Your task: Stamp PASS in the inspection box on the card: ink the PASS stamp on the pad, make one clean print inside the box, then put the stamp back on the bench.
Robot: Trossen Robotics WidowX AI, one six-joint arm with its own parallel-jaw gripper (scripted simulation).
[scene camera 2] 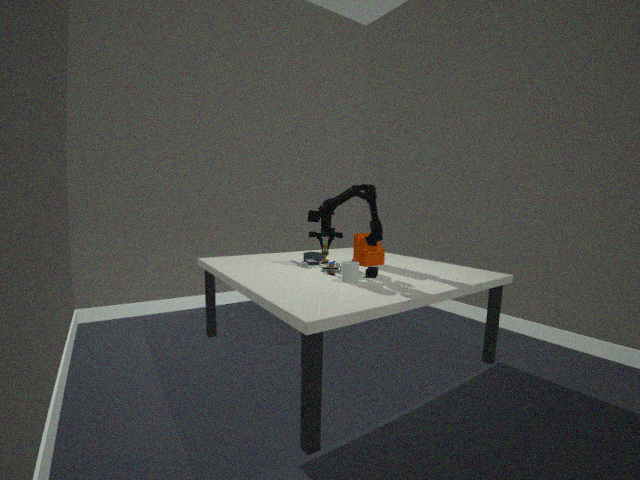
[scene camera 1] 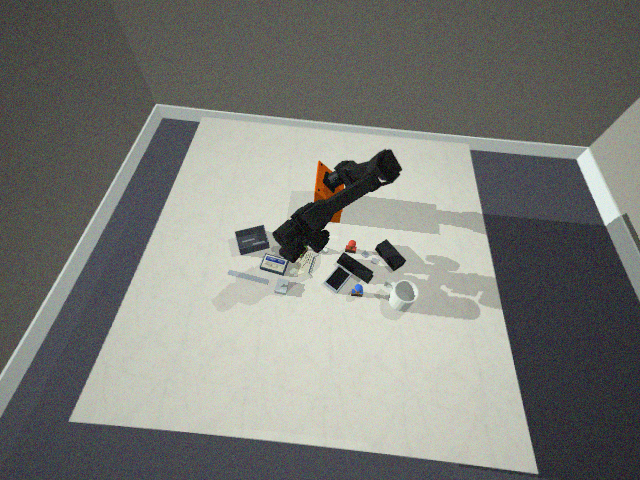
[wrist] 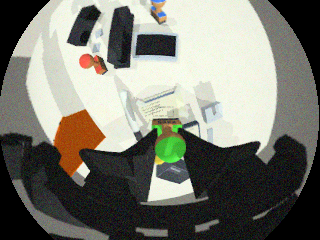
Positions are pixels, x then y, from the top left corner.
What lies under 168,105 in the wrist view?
A pale card.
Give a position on an ink pad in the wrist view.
162,46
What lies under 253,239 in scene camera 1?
A dark box.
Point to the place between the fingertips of my gripper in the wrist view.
At 167,131
